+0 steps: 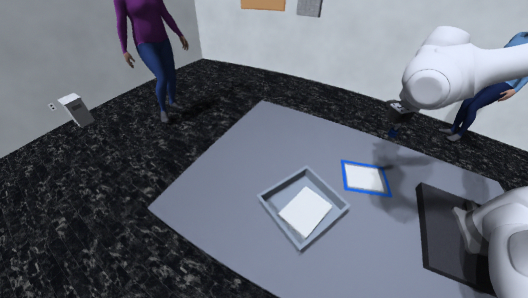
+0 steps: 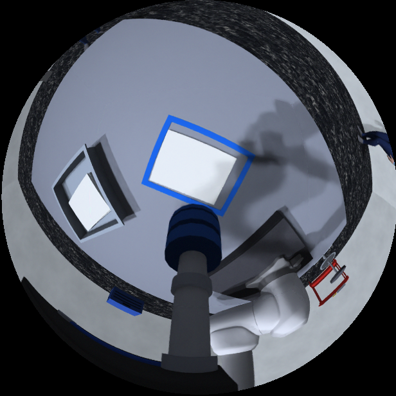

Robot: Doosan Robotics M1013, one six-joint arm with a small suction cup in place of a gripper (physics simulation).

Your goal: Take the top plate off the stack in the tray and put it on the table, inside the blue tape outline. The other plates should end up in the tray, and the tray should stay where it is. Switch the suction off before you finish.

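Seen in the pictures: hand at its tool point: (image 1: 391, 135); arm's base at its link origin: (image 1: 478, 233).
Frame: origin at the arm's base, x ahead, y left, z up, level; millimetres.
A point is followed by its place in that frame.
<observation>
A white plate (image 1: 364, 179) {x 454, y -156, z -31 mm} (image 2: 192, 165) lies flat on the table, inside the blue tape outline (image 1: 343, 175) {x 548, y -153, z -37 mm} (image 2: 158, 150); strips of table show between its edges and the tape. The grey tray (image 1: 280, 222) {x 760, y 156, z 13 mm} (image 2: 110, 185) stands beside the outline, with white plates (image 1: 305, 212) {x 686, y 81, z -17 mm} (image 2: 89, 202) stacked in it, set askew to its walls; how many cannot be told. My gripper (image 1: 393, 134) (image 2: 194, 210), a dark blue suction cup, is open. It hangs in the air well above the table, apart from the plate, and nothing hangs from it.
A dark mounting plate (image 1: 442, 220) {x 152, y -20, z -1 mm} (image 2: 270, 240) with the robot's white base lies on the table (image 1: 215, 195) {x 1020, y 115, z -38 mm} (image 2: 120, 80) near the outline. A person in purple (image 1: 145, 22) stands beyond the table, and a person in blue (image 1: 475, 107) is behind the arm.
</observation>
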